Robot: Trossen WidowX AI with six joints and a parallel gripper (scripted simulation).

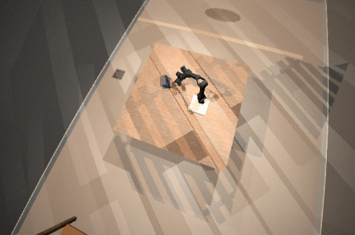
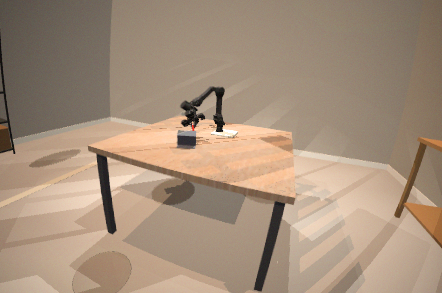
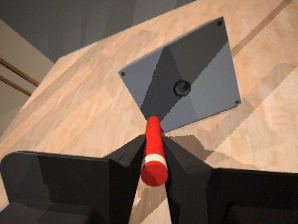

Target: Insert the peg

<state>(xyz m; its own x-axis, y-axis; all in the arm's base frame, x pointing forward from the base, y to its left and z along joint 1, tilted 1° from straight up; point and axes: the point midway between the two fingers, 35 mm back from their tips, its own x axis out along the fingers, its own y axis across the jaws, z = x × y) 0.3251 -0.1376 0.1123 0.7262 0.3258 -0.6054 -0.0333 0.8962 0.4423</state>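
The grey sloped panel lies 110 mm ahead of my gripper tip, 10 mm to the right of it and 50 mm below it. The rest, counted from my gripper tip: red round peg 10 mm behind, 10 mm to the right, 10 mm above.
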